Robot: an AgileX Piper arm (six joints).
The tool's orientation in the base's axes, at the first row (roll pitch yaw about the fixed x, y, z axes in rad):
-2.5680 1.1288 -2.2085
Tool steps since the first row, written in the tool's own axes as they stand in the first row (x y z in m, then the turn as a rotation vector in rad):
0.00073 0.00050 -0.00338 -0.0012 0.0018 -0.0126
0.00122 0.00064 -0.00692 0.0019 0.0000 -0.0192
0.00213 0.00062 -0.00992 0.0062 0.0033 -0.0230
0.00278 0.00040 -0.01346 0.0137 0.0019 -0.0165
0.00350 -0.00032 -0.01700 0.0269 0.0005 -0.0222
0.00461 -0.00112 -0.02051 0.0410 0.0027 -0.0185
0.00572 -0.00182 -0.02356 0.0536 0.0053 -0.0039
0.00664 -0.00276 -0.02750 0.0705 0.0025 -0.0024
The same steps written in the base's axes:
-0.00338 -0.00077 0.00044 -0.0116 -0.0016 0.0052
-0.00670 -0.00183 0.00123 -0.0175 -0.0062 0.0052
-0.00959 -0.00302 0.00149 -0.0233 -0.0058 0.0019
-0.01281 -0.00446 0.00223 -0.0189 -0.0077 -0.0069
-0.01587 -0.00637 0.00302 -0.0268 -0.0152 -0.0165
-0.01896 -0.00847 0.00346 -0.0279 -0.0170 -0.0310
-0.02168 -0.01035 0.00372 -0.0191 -0.0148 -0.0483
-0.02505 -0.01264 0.00452 -0.0210 -0.0227 -0.0634

